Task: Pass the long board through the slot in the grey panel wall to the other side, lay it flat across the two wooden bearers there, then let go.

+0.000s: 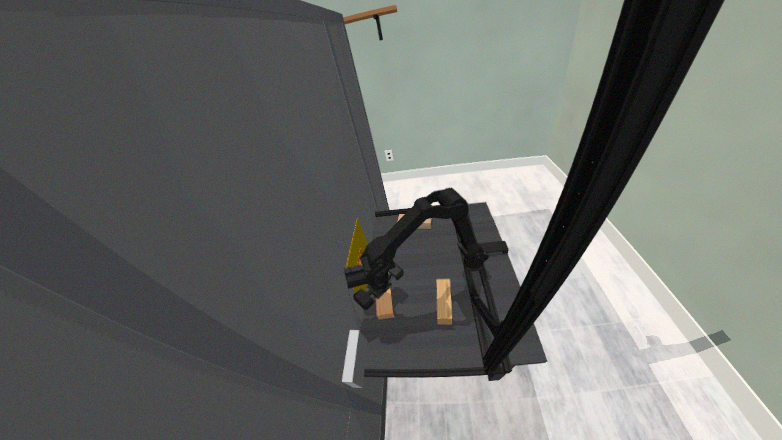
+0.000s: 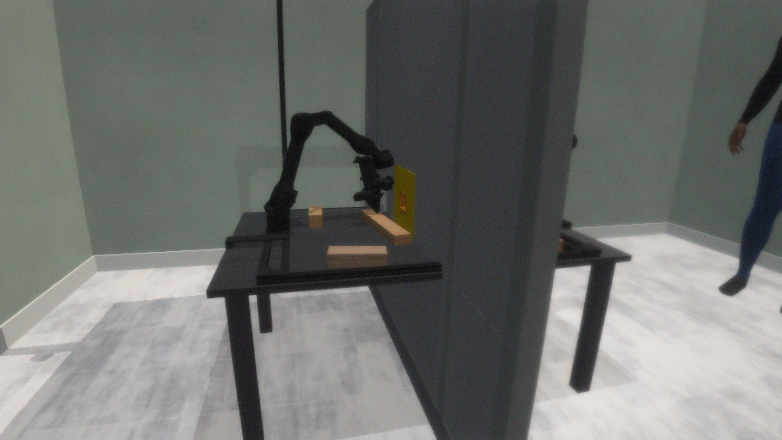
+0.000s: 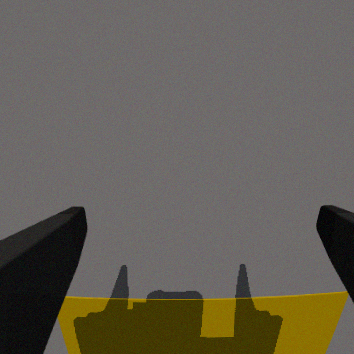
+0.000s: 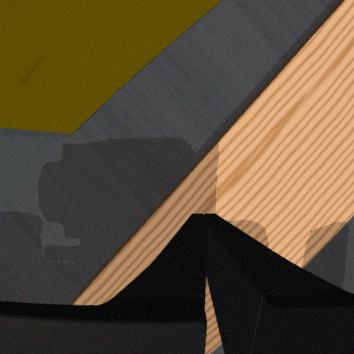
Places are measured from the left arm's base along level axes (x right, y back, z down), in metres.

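Pixels of known places: left gripper, between the fingertips: [image 3: 204,217]; right gripper, between the fingertips: [image 1: 379,294] [image 2: 377,213] [image 4: 202,224]; right arm's base, origin of its link: [image 1: 473,264] [image 2: 277,231].
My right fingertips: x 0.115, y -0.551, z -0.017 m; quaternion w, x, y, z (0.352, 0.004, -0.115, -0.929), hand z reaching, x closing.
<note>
Ahead of a thing's pixels: the offset from my right fingertips to its top centre. "spot": to the spot under its first point. Level surfaces: height alone.
The long board @(dx -0.095, dy +0.000, dz +0.003 m) [image 1: 384,307] [image 2: 387,227] [image 4: 295,145] lies on the table beside the grey panel wall [image 1: 218,136] [image 2: 426,109] [image 3: 200,125], roughly parallel to it. The slot @(spot: dx -0.070, dy +0.079, dz -0.059 m) [image 2: 403,201] shows as an orange-edged opening in a yellow plate [image 1: 356,240] [image 2: 409,188] [image 3: 310,320] [image 4: 75,60] on the wall. My right gripper [image 2: 377,210] [image 4: 202,224] is shut and empty, its fingertips pointing down at the board; whether they touch it is unclear. My left gripper [image 3: 204,217] is open and empty, facing the wall above the yellow plate. The bearers beyond the wall are mostly hidden.
Two shorter wooden blocks lie on the near table: one @(dx +0.034, dy -0.230, dz -0.013 m) [image 1: 444,300] [image 2: 315,217] towards the arm base, another @(dx -0.392, dy -0.140, dz -0.001 m) [image 1: 422,223] [image 2: 357,255] near a table edge. Black rails run along the table edges. Part of a second table @(dz +0.037 m) [image 2: 615,253] shows beyond the wall. A person's legs [image 2: 757,202] show at the far right.
</note>
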